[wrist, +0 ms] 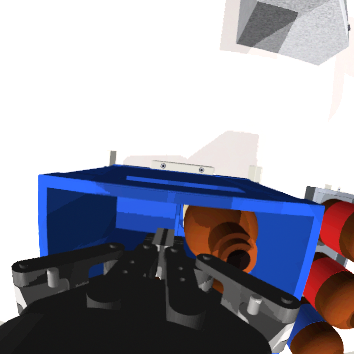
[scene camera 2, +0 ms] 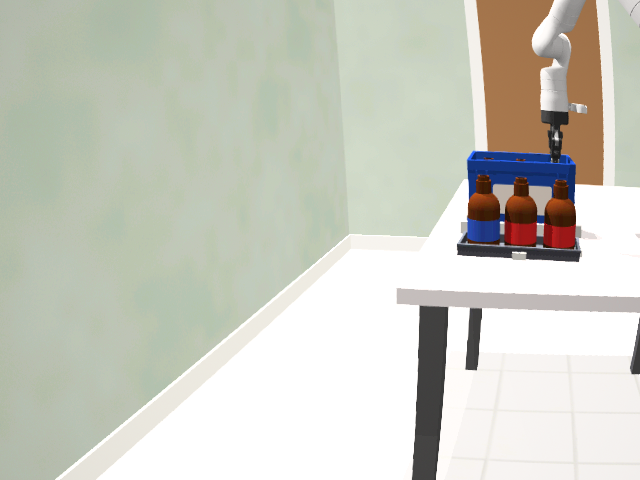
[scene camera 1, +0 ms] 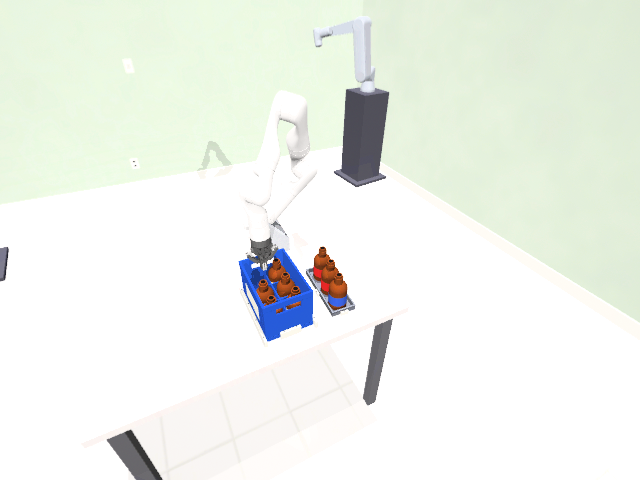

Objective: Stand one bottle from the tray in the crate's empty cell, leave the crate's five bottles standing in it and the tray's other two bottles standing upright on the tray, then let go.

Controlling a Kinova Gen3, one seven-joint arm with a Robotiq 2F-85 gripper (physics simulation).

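Places are measured from the arm's base along level axes (x ahead, y left, z up), in millimetres.
Where they show: gripper, between the fingertips: [wrist: 164,239] [scene camera 1: 264,269].
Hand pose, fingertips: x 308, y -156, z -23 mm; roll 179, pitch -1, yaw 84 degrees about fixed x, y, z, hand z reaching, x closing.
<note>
After its pixels a point has its place.
The blue crate [scene camera 1: 273,322] @[z -69, x 529, y -232 mm] [scene camera 2: 537,167] @[z 4, x 371, y -61 mm] [wrist: 180,196] @[z 16, x 266, y -144 mm] holds five brown bottles; one of them [scene camera 1: 276,272] @[z -38, x 334, y -117 mm] [wrist: 215,225] @[z -33, x 300, y -115 mm] stands beside the empty cell. My gripper [scene camera 1: 264,266] @[z -23, x 308, y -156 mm] [scene camera 2: 555,159] [wrist: 164,239] @[z -23, x 308, y -156 mm] is shut and empty, pointing down at about rim height over the empty cell at the crate's far left in scene camera 1. On the grey tray [scene camera 1: 336,311] @[z -136, x 557, y 20 mm] [scene camera 2: 485,252] @[z -149, x 509, y 112 mm] three bottles stand upright in a row: blue-labelled [scene camera 1: 337,290] @[z -50, x 536, y 35 mm] [scene camera 2: 483,207] @[z -60, x 514, y 92 mm], middle red-labelled [scene camera 1: 329,273] @[z -42, x 447, y 59 mm] [scene camera 2: 521,210] @[z -60, x 432, y 113 mm] and end red-labelled [scene camera 1: 321,260] @[z -44, x 361, y 78 mm] [scene camera 2: 560,211] @[z -57, x 347, y 131 mm]. The gripper hides part of the crate in the wrist view.
The tray stands alongside the crate, with a narrow gap between them. The crate's raised walls surround my fingertips. The table's edge [scene camera 2: 516,298] @[z -169, x 458, y 317 mm] runs beyond the tray in scene camera 2. Another arm stands on a dark pedestal [scene camera 1: 361,134] in the background.
</note>
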